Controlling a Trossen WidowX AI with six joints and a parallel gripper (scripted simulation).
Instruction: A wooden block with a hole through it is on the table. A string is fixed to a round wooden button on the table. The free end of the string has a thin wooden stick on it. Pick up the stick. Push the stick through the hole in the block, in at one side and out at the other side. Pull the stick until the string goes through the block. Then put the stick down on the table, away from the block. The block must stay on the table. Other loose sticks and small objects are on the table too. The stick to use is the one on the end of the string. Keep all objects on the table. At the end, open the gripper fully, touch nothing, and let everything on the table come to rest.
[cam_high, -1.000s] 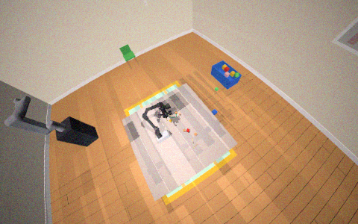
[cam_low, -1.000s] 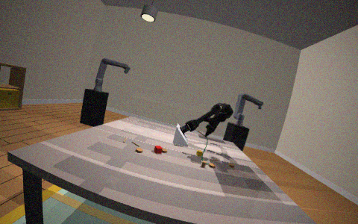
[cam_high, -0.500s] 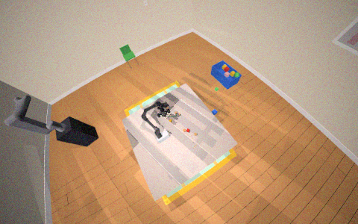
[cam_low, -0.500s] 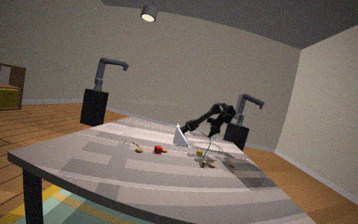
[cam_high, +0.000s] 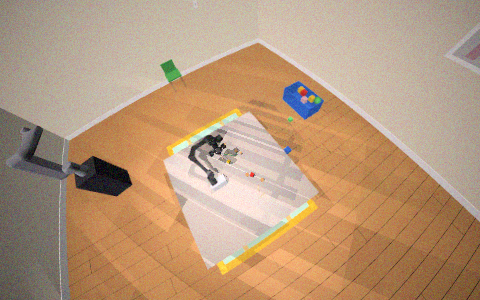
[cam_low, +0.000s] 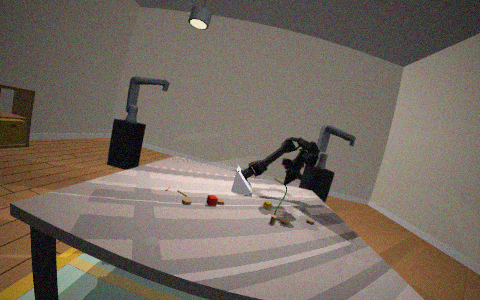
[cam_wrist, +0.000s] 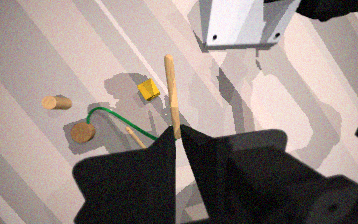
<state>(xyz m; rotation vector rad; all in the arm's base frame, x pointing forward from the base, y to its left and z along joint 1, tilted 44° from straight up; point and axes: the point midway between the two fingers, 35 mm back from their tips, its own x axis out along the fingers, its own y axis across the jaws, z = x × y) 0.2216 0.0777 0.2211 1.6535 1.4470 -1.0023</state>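
My gripper tip is 30 mm short of the yellow wooden block, 70 mm to the left of it and 120 mm above it. From my gripper tip the other things lie so: short wooden cylinder: 210 mm ahead, 80 mm to the right, 120 mm below; then thin wooden stick: 10 mm to the right, 10 mm above; then round wooden button: 180 mm ahead, 10 mm to the right, 130 mm below.
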